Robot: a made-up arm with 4 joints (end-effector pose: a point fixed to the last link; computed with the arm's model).
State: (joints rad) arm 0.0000 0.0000 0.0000 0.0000
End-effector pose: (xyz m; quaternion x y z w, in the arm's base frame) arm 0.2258 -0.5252 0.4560 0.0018 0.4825 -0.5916 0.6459
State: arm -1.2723 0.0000 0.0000 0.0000
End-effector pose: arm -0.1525 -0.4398 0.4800 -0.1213 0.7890 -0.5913 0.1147
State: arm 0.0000 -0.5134 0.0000 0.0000
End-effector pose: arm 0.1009 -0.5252 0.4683 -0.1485 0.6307 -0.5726 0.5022
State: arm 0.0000 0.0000 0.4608 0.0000
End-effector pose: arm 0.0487 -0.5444 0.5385 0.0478 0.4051 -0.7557 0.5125
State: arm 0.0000 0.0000 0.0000 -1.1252
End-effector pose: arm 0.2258 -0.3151 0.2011 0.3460 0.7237 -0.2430 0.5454
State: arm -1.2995 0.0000 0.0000 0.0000
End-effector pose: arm -0.1586 -0.4360 0.4853 -0.1235 0.7924 -0.5886 0.1020
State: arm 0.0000 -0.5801 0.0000 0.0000
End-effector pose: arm 0.0856 -0.5252 0.4746 -0.1675 0.6471 -0.5674 0.4809
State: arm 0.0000 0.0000 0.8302 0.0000
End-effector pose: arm -0.0889 -0.4953 0.5986 0.0829 0.3273 -0.8587 0.3855
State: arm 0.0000 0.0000 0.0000 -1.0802
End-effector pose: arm 0.2258 -0.3282 0.2058 0.3337 0.7181 -0.2593 0.5530
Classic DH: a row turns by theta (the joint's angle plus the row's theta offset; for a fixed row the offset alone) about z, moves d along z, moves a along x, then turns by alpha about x. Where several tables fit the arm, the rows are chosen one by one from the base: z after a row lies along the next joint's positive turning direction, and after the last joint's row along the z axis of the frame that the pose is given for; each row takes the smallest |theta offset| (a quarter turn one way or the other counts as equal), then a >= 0, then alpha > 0; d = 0 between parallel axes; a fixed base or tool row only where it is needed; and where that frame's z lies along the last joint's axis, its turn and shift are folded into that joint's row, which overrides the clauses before.
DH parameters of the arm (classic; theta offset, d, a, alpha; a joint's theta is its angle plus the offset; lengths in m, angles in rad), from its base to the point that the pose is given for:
base (fixed): -0.1928 0.5376 0.1464 1.1287
joint 1: 0.4281 0.2914 0.1009 0.4797
joint 2: -0.8147 -0.1802 -0.0015 1.5158
joint 3: -1.5456 0.2331 -0.099 1.1415
joint 4: -0.881 0.0195 -0.2381 2.2411
tool (fixed): 2.9287 0.2527 0 0

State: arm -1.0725 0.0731 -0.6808 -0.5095
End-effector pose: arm -0.0499 -0.2157 0.1628 0.1883 0.9103 -0.2504 0.2705
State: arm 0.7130 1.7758 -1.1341 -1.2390
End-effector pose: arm 0.3725 0.2073 1.0680 -0.2846 -0.1061 0.2772 0.9115
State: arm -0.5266 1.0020 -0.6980 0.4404
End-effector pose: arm 0.4905 -0.4621 0.5911 -0.0155 0.1704 -0.5227 0.8352
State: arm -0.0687 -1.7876 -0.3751 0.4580
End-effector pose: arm -0.0209 -0.4494 0.5786 -0.5125 0.8211 -0.1973 0.1557
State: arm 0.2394 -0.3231 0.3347 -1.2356
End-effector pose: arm 0.1148 -0.3752 0.2500 0.3821 0.6885 -0.3447 0.5110
